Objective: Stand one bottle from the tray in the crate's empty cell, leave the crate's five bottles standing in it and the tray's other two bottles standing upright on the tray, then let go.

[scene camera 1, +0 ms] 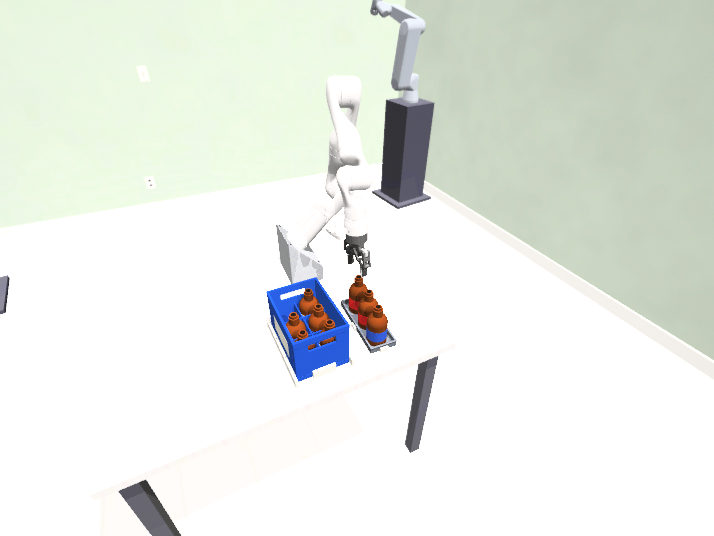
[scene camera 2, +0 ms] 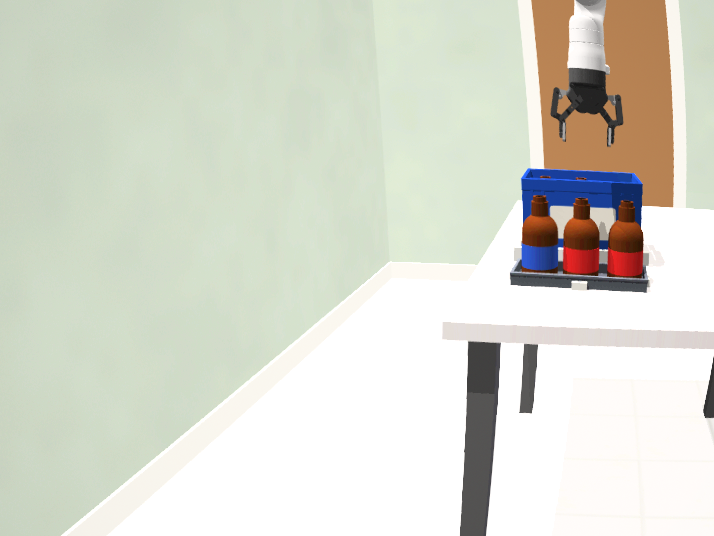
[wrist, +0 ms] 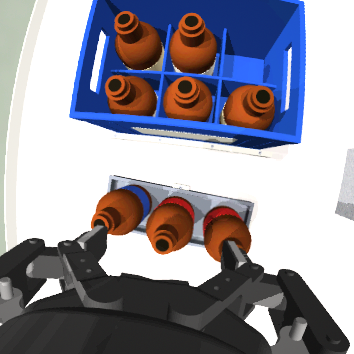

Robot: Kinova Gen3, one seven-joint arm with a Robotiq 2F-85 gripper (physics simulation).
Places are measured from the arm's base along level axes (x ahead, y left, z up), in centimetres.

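Pixels of known places: gripper, fingertip midpoint: (scene camera 1: 357,269) (scene camera 2: 586,143) (wrist: 163,246); arm's base, link origin: (scene camera 1: 295,242).
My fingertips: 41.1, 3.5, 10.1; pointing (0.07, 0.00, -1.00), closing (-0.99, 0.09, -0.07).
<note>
Ahead of a thing's pixels: the offset from my fingertips to its top centre, as dx, dy, dz. "spot": to the spot under its first point.
The blue crate @[-1.2, -19.3, -8.5] (scene camera 1: 340,351) (scene camera 2: 625,199) (wrist: 265,25) holds upright brown bottles. In the wrist view two stand in the upper row and three in the lower; the empty cell @[spot: -11.3, -24.5, -25.3] (wrist: 245,67) is at the upper right. On the grey tray @[+1.6, +4.0, -23.5] (scene camera 1: 391,339) (scene camera 2: 542,280) (wrist: 200,200) stand a blue-labelled bottle @[+10.1, +2.2, -10.1] (scene camera 1: 377,325) (scene camera 2: 539,236) (wrist: 120,212), a middle red-labelled bottle @[+1.8, +4.2, -10.1] (scene camera 1: 367,305) (scene camera 2: 581,236) (wrist: 171,222) and an end red-labelled bottle @[-7.2, +5.8, -10.1] (scene camera 1: 357,293) (scene camera 2: 625,239) (wrist: 220,232), all upright. My gripper (scene camera 1: 357,266) (scene camera 2: 586,141) (wrist: 163,246) is open and empty, above the bottle tops.
The crate stands beside the tray with a narrow gap between them. Both are on a white table (scene camera 2: 576,334) near its edge. A second arm (scene camera 1: 407,54) on a dark pedestal (scene camera 1: 403,150) stands in the background, away from the table.
</note>
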